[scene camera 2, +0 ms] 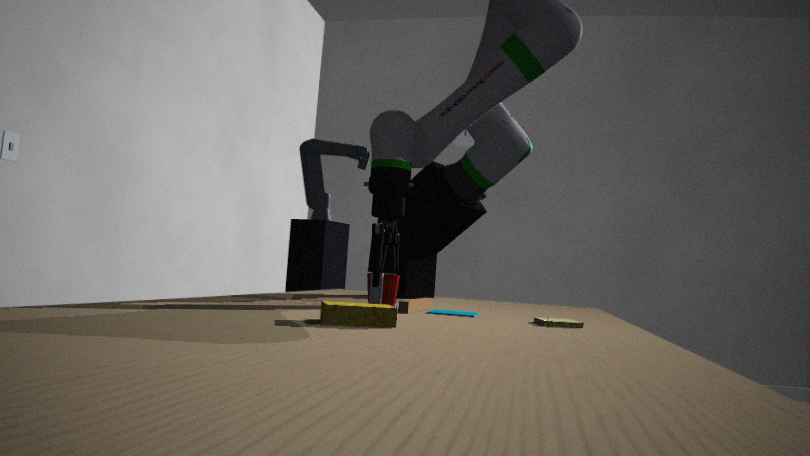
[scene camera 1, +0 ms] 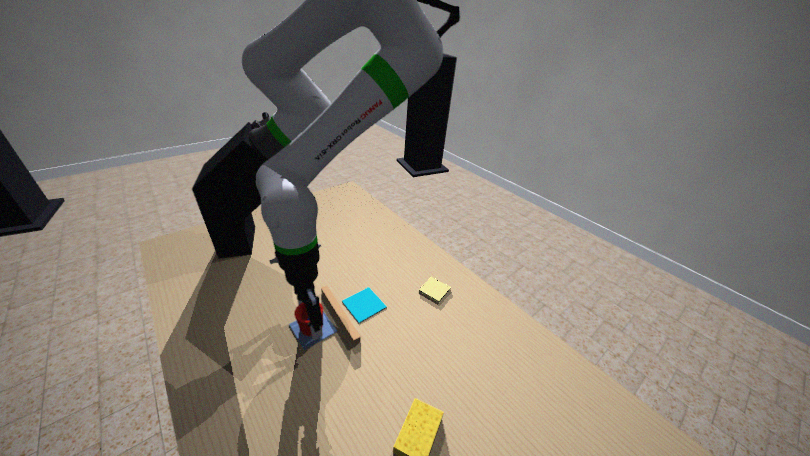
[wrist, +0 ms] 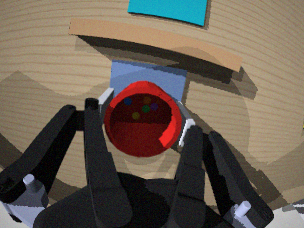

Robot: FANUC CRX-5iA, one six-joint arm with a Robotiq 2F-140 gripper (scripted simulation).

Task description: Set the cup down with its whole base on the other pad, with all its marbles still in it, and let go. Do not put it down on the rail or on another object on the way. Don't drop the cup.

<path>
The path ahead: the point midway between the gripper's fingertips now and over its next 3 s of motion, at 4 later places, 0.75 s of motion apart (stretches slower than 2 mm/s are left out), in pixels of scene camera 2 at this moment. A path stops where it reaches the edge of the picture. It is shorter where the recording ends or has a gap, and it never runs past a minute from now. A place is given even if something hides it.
My gripper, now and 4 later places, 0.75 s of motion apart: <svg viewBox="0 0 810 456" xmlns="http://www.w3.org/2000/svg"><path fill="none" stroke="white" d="M381 301L382 285L387 282L417 284L451 286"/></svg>
</path>
